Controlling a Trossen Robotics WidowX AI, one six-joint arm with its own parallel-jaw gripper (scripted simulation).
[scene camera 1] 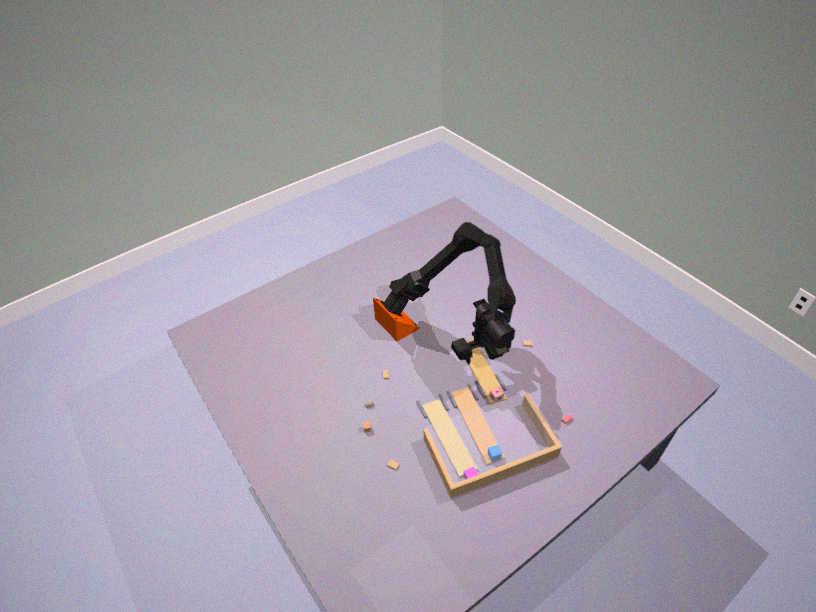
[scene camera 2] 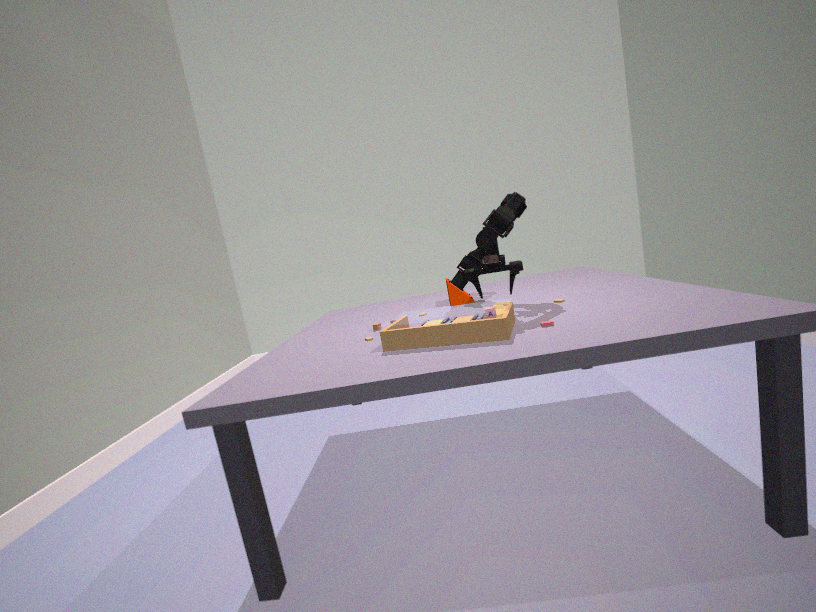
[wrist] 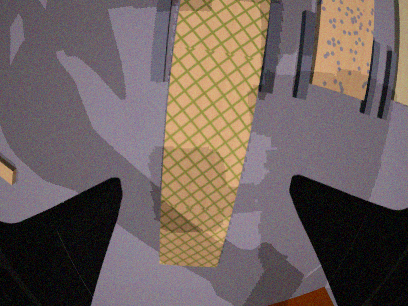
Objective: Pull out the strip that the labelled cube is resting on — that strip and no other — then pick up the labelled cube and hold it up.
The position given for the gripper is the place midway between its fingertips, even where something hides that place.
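Note:
You'd find the gripper in scene camera 1 (scene camera 1: pixel 481 358), and the wrist view has the gripper too (wrist: pixel 208 186). Scene camera 2 shows the gripper as well (scene camera 2: pixel 496 296); it's open and there's nothing held in the gripper.

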